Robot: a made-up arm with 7 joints.
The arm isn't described. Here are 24 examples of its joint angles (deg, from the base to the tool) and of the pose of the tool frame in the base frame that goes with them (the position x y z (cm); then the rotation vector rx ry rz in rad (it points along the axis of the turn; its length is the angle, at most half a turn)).
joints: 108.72 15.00 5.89 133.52 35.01 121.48 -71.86
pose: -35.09 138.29 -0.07 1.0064 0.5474 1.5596
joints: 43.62 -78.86 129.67 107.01 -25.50 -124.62 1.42
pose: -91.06 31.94 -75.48 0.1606 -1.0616 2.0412
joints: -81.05 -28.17 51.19 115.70 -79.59 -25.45 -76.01
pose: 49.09 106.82 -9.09 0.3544 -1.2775 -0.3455
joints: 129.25 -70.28 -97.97 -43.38 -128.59 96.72 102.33
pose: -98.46 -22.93 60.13 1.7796 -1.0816 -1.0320
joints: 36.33 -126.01 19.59 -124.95 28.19 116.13 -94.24
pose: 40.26 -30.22 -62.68 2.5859 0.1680 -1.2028
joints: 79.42 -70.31 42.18 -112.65 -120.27 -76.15 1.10
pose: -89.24 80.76 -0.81 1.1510 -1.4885 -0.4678
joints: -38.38 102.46 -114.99 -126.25 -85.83 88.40 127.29
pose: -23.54 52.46 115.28 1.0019 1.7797 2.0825
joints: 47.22 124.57 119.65 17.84 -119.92 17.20 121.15
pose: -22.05 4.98 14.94 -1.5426 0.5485 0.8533
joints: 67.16 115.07 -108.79 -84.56 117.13 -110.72 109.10
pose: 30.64 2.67 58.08 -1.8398 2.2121 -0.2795
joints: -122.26 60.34 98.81 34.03 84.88 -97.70 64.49
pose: -62.69 65.14 29.77 -0.2630 2.5778 0.6034
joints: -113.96 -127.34 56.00 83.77 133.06 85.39 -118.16
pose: -20.48 -14.57 28.97 -0.8580 1.8904 -0.0960
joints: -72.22 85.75 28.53 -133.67 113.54 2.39 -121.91
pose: -88.46 45.99 79.55 -2.2515 1.9711 0.2579
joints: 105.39 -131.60 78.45 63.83 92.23 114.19 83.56
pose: -47.44 -50.92 -39.13 2.8254 -0.5335 -0.7849
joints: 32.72 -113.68 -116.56 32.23 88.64 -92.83 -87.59
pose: -51.90 0.56 -15.44 1.0453 -1.2191 -2.0457
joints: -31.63 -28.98 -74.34 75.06 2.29 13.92 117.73
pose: 15.35 115.98 1.66 0.5729 -1.3786 -1.1949
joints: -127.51 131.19 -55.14 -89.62 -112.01 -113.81 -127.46
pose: -50.85 -17.10 9.21 0.1227 -0.2365 -0.9720
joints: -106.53 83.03 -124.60 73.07 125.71 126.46 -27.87
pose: -12.32 -3.23 -6.12 1.4400 -0.9900 -0.7224
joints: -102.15 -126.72 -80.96 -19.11 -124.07 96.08 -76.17
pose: 9.77 -23.43 68.33 0.3846 3.0013 0.3867
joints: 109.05 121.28 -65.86 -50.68 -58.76 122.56 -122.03
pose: -16.92 -0.06 -34.62 -0.1262 1.0712 2.0692
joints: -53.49 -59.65 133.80 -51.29 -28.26 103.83 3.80
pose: 12.15 38.11 -21.49 0.1186 -3.0343 0.3337
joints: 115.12 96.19 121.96 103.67 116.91 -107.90 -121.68
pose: 17.88 15.34 -27.44 0.8635 -1.7586 -0.9182
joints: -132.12 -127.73 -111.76 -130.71 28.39 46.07 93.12
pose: 27.20 -63.00 4.72 2.1634 -1.5769 0.6552
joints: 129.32 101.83 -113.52 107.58 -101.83 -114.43 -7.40
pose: 4.03 21.50 -65.69 -0.6396 -0.8535 1.5363
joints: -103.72 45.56 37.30 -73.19 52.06 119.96 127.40
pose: 11.07 50.23 59.24 -1.2396 -0.4643 -1.5460
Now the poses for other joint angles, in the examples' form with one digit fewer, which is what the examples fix.
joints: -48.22 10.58 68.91 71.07 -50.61 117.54 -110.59
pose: -13.7 127.5 -23.3 0.310 1.475 -0.094
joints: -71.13 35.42 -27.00 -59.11 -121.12 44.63 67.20
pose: 0.0 98.1 76.0 -0.265 0.251 -0.097
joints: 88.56 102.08 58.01 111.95 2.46 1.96 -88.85
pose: 95.5 29.9 -10.1 -0.481 -2.316 1.250
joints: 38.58 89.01 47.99 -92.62 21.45 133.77 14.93
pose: 52.4 -0.2 -7.9 1.825 0.022 -1.702
